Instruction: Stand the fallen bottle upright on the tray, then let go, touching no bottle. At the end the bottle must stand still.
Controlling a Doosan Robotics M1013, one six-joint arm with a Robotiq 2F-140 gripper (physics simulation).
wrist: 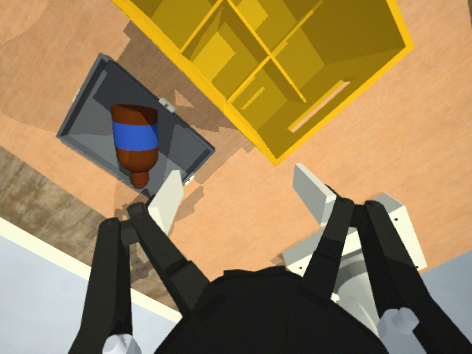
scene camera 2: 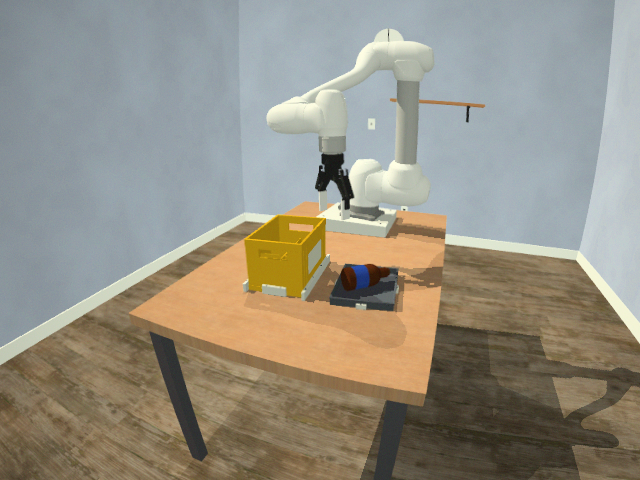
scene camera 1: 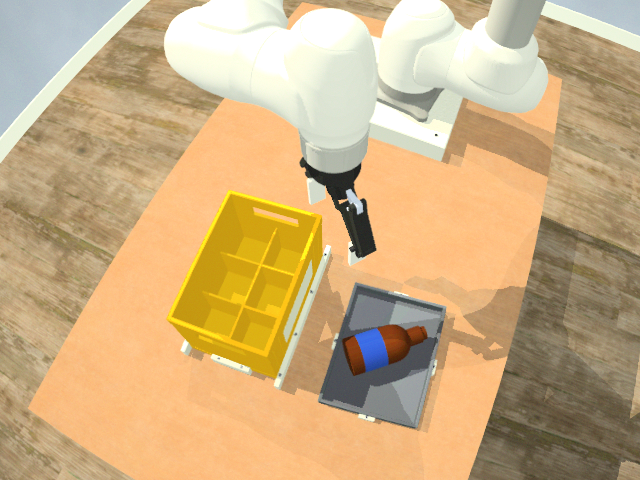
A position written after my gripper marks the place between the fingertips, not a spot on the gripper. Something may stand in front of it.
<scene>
In view: my gripper (scene camera 1: 336, 229).
My gripper shows as well in the wrist view (wrist: 238, 178) and in scene camera 2 (scene camera 2: 333, 214).
</scene>
